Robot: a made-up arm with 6 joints. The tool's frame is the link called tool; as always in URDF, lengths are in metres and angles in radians. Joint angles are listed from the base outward.
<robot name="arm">
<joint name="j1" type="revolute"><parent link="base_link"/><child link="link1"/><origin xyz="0.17 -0.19 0.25"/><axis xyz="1 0 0"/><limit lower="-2.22" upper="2.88"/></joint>
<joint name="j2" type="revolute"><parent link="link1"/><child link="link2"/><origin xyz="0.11 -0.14 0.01"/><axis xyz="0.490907 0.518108 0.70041"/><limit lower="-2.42" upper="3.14"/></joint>
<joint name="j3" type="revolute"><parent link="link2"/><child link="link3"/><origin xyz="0.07 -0.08 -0.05"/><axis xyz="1 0 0"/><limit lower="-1.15" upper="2.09"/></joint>
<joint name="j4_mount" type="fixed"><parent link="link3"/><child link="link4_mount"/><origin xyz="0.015 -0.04 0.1"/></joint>
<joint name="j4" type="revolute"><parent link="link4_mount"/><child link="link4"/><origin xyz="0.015 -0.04 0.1"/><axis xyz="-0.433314 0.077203 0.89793"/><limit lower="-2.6" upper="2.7"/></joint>
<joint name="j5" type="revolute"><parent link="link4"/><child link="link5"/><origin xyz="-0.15 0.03 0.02"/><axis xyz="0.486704 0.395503 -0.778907"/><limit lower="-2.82" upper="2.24"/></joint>
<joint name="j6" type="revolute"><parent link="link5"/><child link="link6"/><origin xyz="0 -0.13 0.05"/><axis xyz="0.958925 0.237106 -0.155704"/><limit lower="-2.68" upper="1.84"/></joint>
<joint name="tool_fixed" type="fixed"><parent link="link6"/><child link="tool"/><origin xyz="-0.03 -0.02 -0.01" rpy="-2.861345 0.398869 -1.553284"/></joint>
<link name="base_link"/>
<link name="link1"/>
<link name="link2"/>
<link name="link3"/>
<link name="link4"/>
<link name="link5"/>
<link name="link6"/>
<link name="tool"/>
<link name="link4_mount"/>
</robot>
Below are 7 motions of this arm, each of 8 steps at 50 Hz.
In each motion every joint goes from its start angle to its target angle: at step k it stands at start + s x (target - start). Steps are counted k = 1, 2, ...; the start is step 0. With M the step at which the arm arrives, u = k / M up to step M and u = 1 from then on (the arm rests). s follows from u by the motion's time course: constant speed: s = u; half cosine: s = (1 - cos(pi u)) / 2; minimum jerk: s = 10 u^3 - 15 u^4 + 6 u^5.
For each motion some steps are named. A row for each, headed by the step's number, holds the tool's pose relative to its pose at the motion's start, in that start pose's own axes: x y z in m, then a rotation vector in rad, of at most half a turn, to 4 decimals.
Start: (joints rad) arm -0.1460 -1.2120 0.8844 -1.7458 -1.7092 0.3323
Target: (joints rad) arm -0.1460 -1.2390 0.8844 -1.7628 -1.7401 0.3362
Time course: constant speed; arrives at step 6
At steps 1, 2, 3, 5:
1: -0.0008 0.0007 -0.0013 0.0038 0.0018 -0.0032
2: -0.0015 0.0013 -0.0026 0.0075 0.0036 -0.0063
3: -0.0023 0.0020 -0.0040 0.0113 0.0055 -0.0095
5: -0.0038 0.0034 -0.0066 0.0188 0.0092 -0.0158

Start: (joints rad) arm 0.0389 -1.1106 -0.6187 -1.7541 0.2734 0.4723
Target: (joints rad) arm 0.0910 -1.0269 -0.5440 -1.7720 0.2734 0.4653
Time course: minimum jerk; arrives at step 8
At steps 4, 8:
4: -0.0137 -0.0065 0.0019 -0.0117 0.0620 0.0608
8: -0.0268 -0.0137 0.0053 -0.0215 0.1246 0.1219

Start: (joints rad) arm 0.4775 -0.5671 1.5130 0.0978 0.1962 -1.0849
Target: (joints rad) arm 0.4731 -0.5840 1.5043 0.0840 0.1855 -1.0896
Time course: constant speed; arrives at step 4
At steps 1, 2, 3, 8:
1: -0.0012 -0.0006 -0.0019 0.0038 0.0065 -0.0018
2: -0.0023 -0.0011 -0.0039 0.0075 0.0129 -0.0036
3: -0.0035 -0.0017 -0.0058 0.0113 0.0194 -0.0054
8: -0.0047 -0.0022 -0.0077 0.0151 0.0259 -0.0072

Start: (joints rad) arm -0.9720 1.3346 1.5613 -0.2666 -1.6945 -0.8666
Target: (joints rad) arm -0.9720 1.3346 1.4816 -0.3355 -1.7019 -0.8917
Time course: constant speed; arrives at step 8
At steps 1, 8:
1: 0.0007 -0.0041 0.0002 -0.0076 0.0031 -0.0072
8: 0.0043 -0.0331 0.0022 -0.0601 0.0263 -0.0584

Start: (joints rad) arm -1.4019 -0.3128 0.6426 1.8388 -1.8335 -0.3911
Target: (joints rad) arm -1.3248 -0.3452 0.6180 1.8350 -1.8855 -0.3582
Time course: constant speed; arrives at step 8
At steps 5, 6, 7, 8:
5: -0.0083 -0.0189 0.0064 -0.0189 -0.0003 -0.0054
6: -0.0099 -0.0226 0.0078 -0.0227 -0.0004 -0.0063
7: -0.0115 -0.0264 0.0092 -0.0265 -0.0006 -0.0072
8: -0.0131 -0.0301 0.0106 -0.0302 -0.0007 -0.0081

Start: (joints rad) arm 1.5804 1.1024 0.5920 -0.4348 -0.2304 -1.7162
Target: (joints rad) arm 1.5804 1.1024 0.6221 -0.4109 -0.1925 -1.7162
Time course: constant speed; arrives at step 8
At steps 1, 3, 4, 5, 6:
1: -0.0002 0.0010 0.0013 -0.0017 -0.0054 0.0015
3: -0.0007 0.0030 0.0038 -0.0050 -0.0162 0.0044
4: -0.0010 0.0040 0.0051 -0.0067 -0.0216 0.0059
5: -0.0012 0.0050 0.0063 -0.0084 -0.0269 0.0074
6: -0.0015 0.0060 0.0076 -0.0101 -0.0323 0.0088

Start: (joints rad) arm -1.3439 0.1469 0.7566 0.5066 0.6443 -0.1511
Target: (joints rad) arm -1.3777 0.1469 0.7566 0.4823 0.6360 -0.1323
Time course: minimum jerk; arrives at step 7
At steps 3, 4, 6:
3: -0.0071 0.0025 -0.0029 0.0035 0.0031 0.0092
4: -0.0122 0.0043 -0.0048 0.0061 0.0053 0.0158
6: -0.0189 0.0067 -0.0074 0.0096 0.0082 0.0244

